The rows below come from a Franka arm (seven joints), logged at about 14 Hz.
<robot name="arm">
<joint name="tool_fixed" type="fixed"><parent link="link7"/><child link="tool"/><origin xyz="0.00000 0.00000 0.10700" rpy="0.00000 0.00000 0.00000"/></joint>
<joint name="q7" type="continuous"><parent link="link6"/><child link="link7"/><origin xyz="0.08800 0.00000 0.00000" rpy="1.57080 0.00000 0.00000"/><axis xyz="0 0 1"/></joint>
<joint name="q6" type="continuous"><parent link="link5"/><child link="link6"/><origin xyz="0.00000 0.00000 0.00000" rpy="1.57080 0.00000 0.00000"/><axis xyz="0 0 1"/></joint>
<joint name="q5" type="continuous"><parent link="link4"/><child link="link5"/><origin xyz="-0.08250 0.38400 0.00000" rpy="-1.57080 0.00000 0.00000"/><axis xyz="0 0 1"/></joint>
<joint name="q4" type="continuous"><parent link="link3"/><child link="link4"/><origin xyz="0.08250 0.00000 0.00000" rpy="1.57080 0.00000 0.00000"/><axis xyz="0 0 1"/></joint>
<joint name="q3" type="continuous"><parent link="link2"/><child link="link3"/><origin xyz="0.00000 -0.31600 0.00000" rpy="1.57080 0.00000 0.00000"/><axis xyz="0 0 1"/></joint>
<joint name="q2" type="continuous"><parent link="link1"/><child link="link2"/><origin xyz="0.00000 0.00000 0.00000" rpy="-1.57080 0.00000 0.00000"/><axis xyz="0 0 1"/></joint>
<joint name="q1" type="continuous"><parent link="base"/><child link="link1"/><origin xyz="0.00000 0.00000 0.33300" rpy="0.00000 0.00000 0.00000"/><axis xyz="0 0 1"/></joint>
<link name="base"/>
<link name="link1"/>
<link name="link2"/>
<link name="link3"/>
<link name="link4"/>
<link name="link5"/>
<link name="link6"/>
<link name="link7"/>
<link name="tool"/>
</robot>
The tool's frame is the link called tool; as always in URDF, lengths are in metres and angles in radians. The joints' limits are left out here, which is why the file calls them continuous.
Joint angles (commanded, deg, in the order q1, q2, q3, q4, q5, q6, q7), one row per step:
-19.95, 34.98, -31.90, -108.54, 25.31, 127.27, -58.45
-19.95, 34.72, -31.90, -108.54, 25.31, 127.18, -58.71
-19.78, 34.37, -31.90, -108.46, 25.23, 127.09, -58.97
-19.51, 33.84, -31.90, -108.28, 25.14, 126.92, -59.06
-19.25, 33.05, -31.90, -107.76, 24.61, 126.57, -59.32
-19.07, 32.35, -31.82, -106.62, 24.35, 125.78, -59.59
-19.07, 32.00, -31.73, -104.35, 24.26, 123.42, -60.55
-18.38, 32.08, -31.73, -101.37, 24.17, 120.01, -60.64
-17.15, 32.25, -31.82, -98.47, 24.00, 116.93, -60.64
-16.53, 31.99, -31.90, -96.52, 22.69, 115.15, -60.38
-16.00, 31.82, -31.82, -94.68, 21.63, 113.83, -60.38
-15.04, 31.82, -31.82, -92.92, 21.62, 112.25, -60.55
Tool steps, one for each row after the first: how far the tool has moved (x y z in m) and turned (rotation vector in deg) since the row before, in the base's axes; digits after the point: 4 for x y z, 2 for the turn. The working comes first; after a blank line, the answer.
Tool pose at each row, in the base's axes (x y z in m, rotation vector in deg; the steps are taken from these numbers as rounded here):
0.3984, -0.4648, 0.2065, -171.80, 11.19, 6.89
0.3989, -0.4648, 0.2088, -171.82, 10.78, 6.56
0.4013, -0.4640, 0.2124, -171.98, 10.00, 6.11
0.4053, -0.4627, 0.2183, -172.21, 9.25, 5.39
0.4112, -0.4625, 0.2287, -172.77, 7.66, 4.52
0.4197, -0.4629, 0.2417, -173.19, 6.04, 3.18
0.4307, -0.4643, 0.2572, -172.85, 3.23, 2.09
0.4484, -0.4601, 0.2729, -171.97, 0.45, 1.91
0.4688, -0.4515, 0.2882, -171.36, -2.91, 1.95
0.4798, -0.4481, 0.3028, -171.84, -5.37, 2.63
0.4909, -0.4444, 0.3162, -172.43, -7.98, 2.89
0.5045, -0.4358, 0.3272, -172.21, -10.55, 2.55

0.0005, 0.0000, 0.0023, 0.01, -0.24, 0.26
0.0024, 0.0008, 0.0036, -0.10, -0.33, 0.50
0.0040, 0.0013, 0.0059, -0.18, -0.50, 0.48
0.0059, 0.0002, 0.0104, -0.46, -0.63, 1.04
0.0085, -0.0004, 0.0130, -0.34, -0.94, 1.03
0.0110, -0.0014, 0.0155, 0.44, -0.84, 1.80
0.0177, 0.0042, 0.0157, 0.93, -0.24, 1.81
0.0204, 0.0086, 0.0153, 0.61, -0.13, 2.23
0.0110, 0.0034, 0.0146, -0.53, 0.32, 1.66
0.0111, 0.0037, 0.0134, -0.67, 0.02, 1.73
0.0136, 0.0086, 0.0110, 0.13, -0.33, 1.69

